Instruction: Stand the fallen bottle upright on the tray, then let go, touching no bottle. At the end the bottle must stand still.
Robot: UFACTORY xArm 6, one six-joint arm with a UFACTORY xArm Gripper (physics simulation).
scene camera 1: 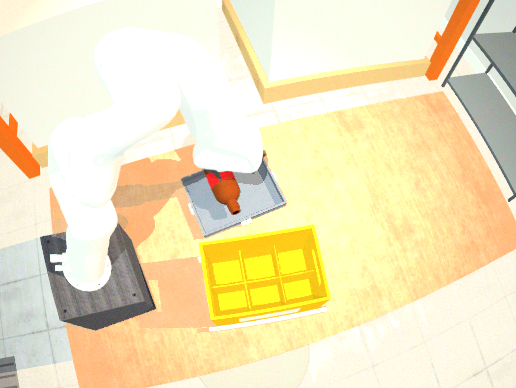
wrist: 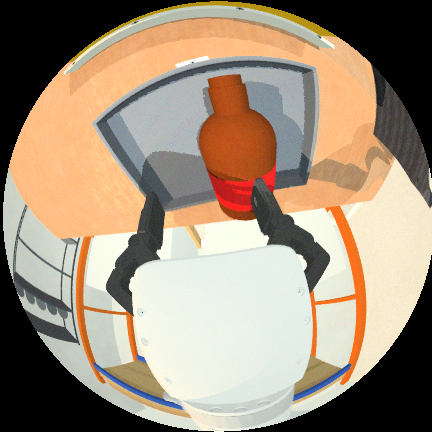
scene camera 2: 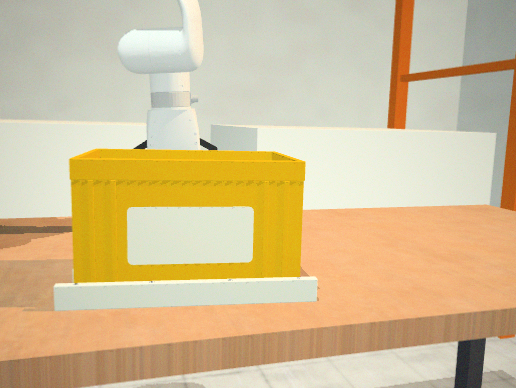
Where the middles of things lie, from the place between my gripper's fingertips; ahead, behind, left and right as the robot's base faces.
I see my gripper 4 cm past the brown bottle [scene camera 1: 226, 191], 4 cm above it and 2 cm to the left of it.
